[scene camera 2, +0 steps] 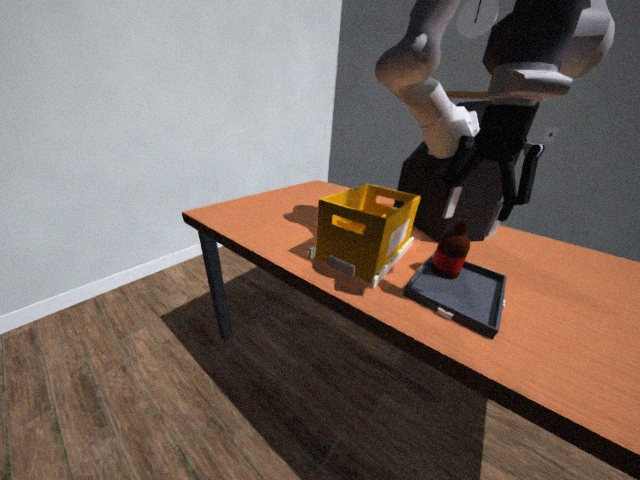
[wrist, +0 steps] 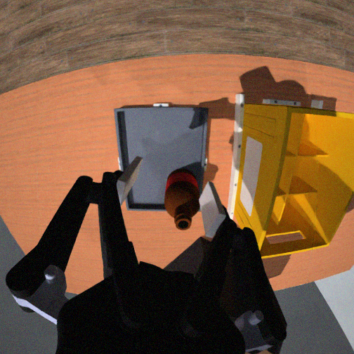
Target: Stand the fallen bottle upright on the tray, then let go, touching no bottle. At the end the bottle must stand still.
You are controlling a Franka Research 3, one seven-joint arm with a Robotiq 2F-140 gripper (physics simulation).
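A dark brown bottle with a red label (scene camera 2: 449, 258) (wrist: 181, 194) stands upright on the dark grey tray (scene camera 2: 473, 302) (wrist: 150, 132). It stands near the tray's edge on the robot's side, at the corner towards the crate. My gripper (scene camera 2: 475, 212) (wrist: 171, 179) is open and empty. In the scene view its fingertips are above the bottle, around the height of its neck or higher. In the wrist view the bottle shows between the two finger pads, nearer the right one, with a visible gap on each side.
A yellow crate (scene camera 2: 351, 240) (wrist: 265, 150) with inner dividers stands beside the tray, on the left in the scene view and on the right in the wrist view. Pale brackets line its base. Both stand on the orange-brown table (scene camera 2: 558, 320) (wrist: 65, 135).
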